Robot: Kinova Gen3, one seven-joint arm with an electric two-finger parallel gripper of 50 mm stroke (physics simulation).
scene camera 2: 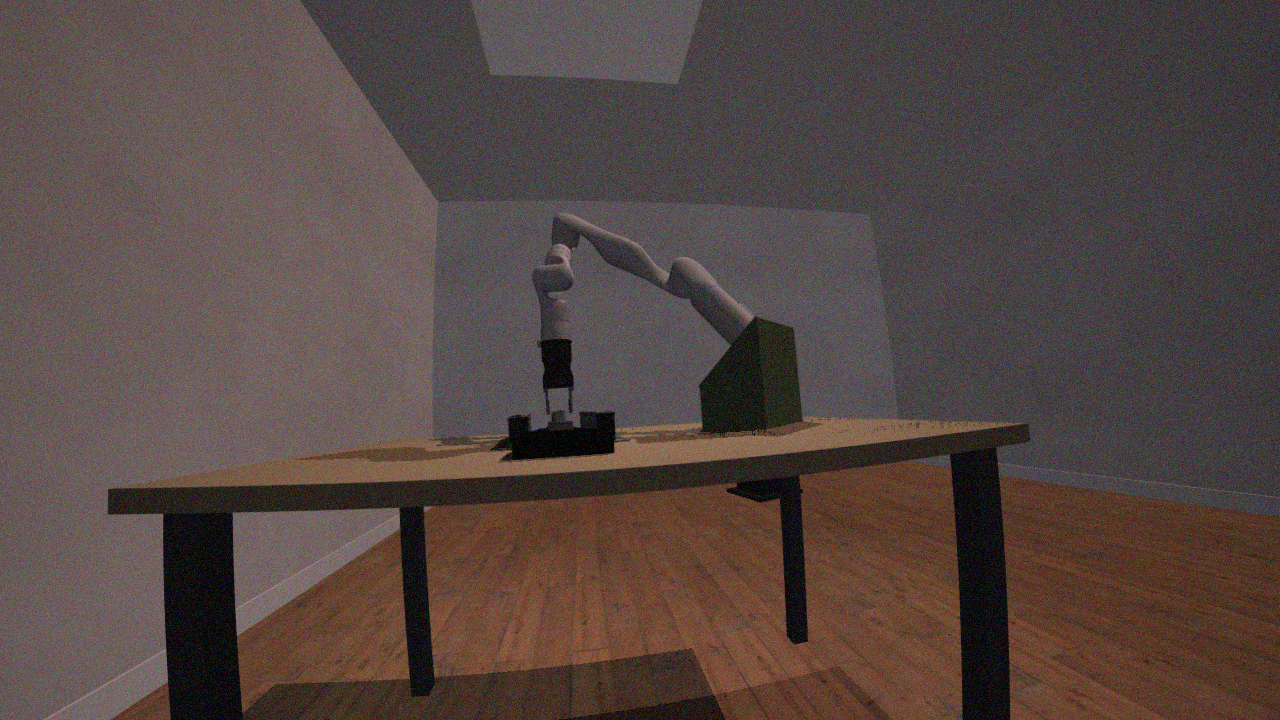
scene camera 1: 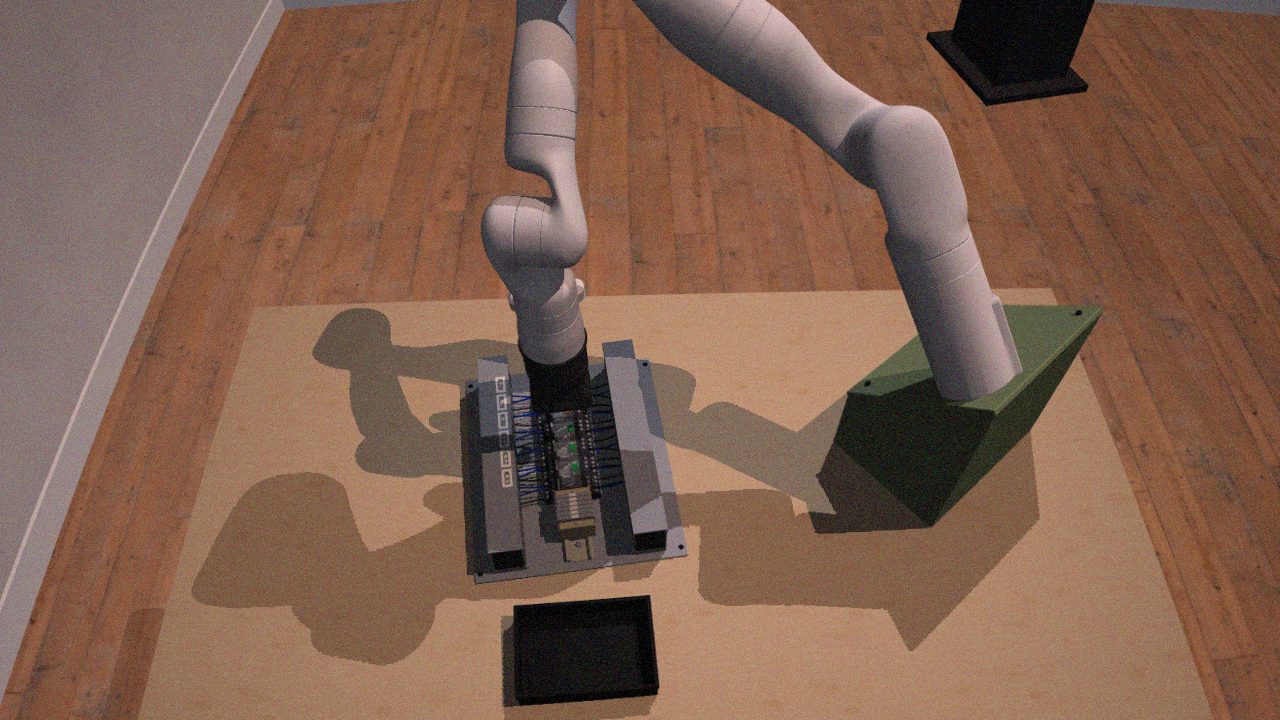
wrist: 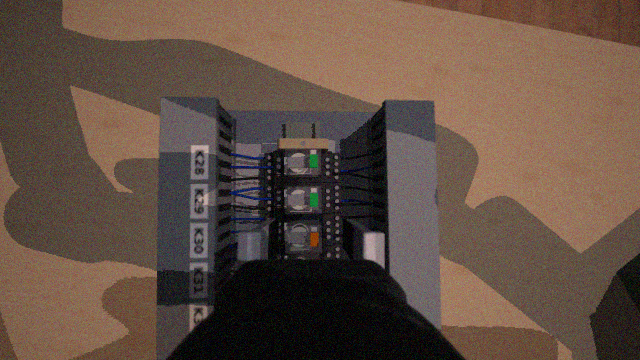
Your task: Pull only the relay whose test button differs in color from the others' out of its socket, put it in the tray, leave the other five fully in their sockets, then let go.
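Frame: origin at the arm's base, x ahead, y left, z up, level; millimetres.
Seen in the pictures: gripper, fingertip midpoint: point(scene camera 2: 559, 413) point(scene camera 1: 566, 410) point(wrist: 310, 232); arm's base at its link origin: point(scene camera 2: 749, 338) point(scene camera 1: 976, 378).
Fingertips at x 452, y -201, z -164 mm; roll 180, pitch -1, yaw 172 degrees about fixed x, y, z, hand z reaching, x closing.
Offsets run from my fingertips to a thing's top centre. "spot": to the spot under its first point.
The relay with the orange test button @(dz +8, dx +6, dy +3 mm) point(wrist: 302, 238) sits in the socket row beside label K30 in the wrist view. Two relays with green buttons @(dz +8, dx -1, dy -56 mm) point(wrist: 301, 162) @(dz +8, dx +2, dy -26 mm) point(wrist: 301, 200) sit beyond it, beside K28 and K29. In scene camera 1, several green-button relays @(dz +8, dx +13, dy +62 mm) point(scene camera 1: 568, 449) show in their sockets; the orange one is hidden under the gripper. My gripper point(scene camera 2: 560, 411) point(wrist: 310, 232) is open and empty, pointing down, with its fingers left and right of the row near the orange-button relay. Finger depth beside the relay is unclear. The black tray @(spot: dz -48, dx +64, dy +363 mm) point(scene camera 1: 586, 697) point(scene camera 2: 563, 443) holds no relay.
Grey wiring ducts point(scene camera 1: 503, 528) point(wrist: 411, 200) stand along both sides of the row, with blue and black wires between. A beige end block @(dz -15, dx +24, dy +148 mm) point(scene camera 1: 574, 517) point(wrist: 303, 143) closes the row. The green arm base point(scene camera 1: 904, 447) point(scene camera 2: 751, 394) stands to the right.
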